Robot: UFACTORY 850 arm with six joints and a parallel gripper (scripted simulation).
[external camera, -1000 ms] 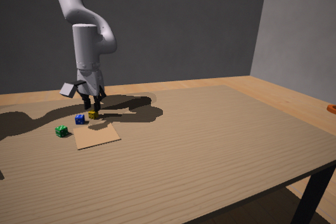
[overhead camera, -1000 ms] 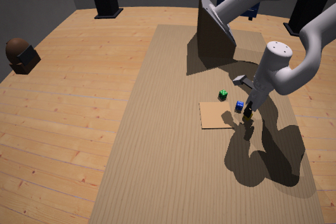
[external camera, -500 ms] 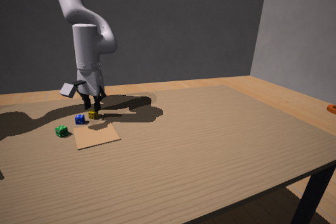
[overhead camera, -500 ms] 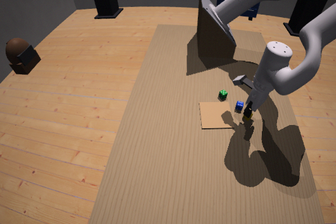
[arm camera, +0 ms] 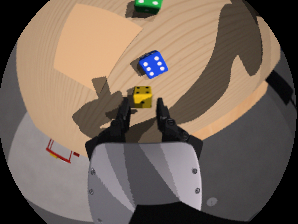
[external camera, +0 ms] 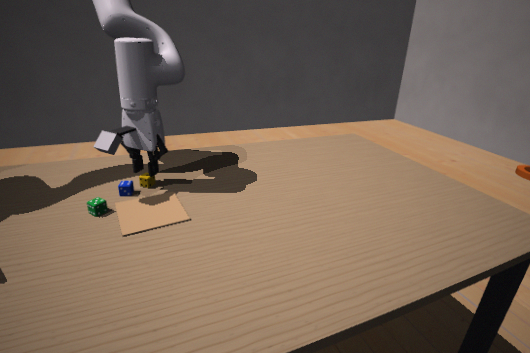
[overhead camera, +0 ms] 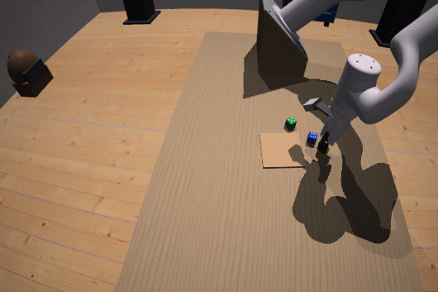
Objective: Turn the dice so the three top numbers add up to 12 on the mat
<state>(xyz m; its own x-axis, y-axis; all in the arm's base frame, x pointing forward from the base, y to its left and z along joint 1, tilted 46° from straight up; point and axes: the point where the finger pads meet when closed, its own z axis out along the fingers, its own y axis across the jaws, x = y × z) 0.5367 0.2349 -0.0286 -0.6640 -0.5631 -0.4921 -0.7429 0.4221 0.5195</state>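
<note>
Right now my hand is 40 mm above the yellow die. Also, from my hand: tan mat (140 mm to the right, 50 mm below); blue die (50 mm behind, 40 mm below, 30 mm to the right); green die (110 mm to the right, 110 mm behind, 40 mm below).
</note>
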